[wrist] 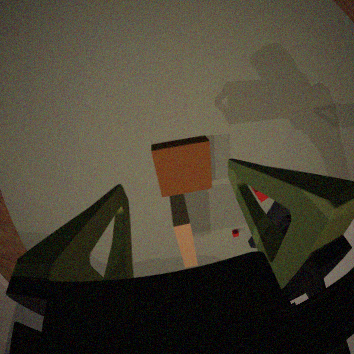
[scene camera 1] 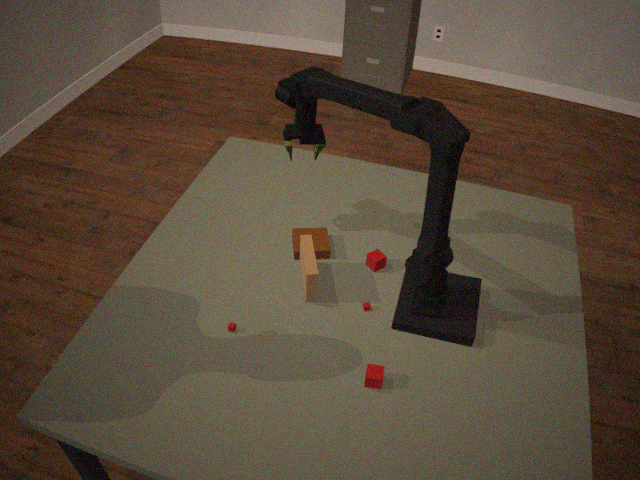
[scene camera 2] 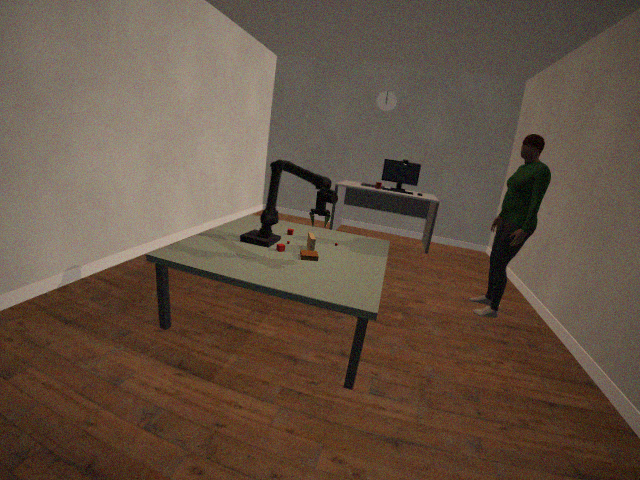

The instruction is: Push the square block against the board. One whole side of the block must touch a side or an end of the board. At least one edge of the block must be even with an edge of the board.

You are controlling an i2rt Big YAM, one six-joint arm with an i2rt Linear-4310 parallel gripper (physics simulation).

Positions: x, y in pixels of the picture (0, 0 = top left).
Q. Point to a pale wooden board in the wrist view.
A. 180, 220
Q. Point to a square block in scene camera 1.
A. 320, 239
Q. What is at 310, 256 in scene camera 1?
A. A pale wooden board.
